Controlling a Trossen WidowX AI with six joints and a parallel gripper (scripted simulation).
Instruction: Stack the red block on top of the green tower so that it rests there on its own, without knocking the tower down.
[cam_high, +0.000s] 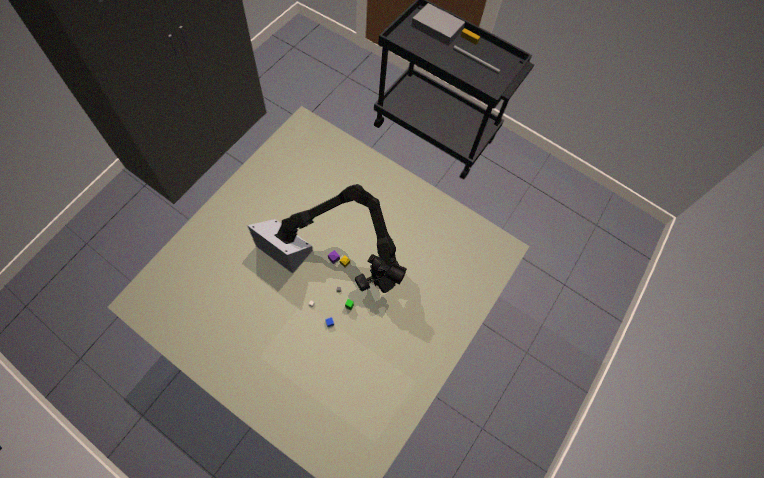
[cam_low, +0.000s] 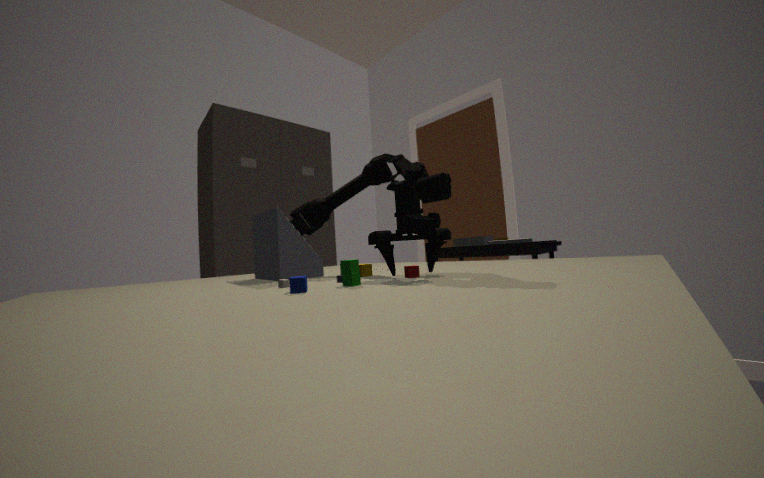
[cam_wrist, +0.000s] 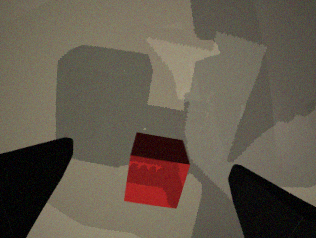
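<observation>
Right now my gripper tip is 1 cm below the red block. From my gripper tip the other things lie so: blue block (26 cm to the right, 5 cm behind, 1 cm above); then purple block (21 cm behind, 3 cm to the right, 1 cm above); then yellow block (16 cm behind, 1 cm to the right, 1 cm above).
</observation>
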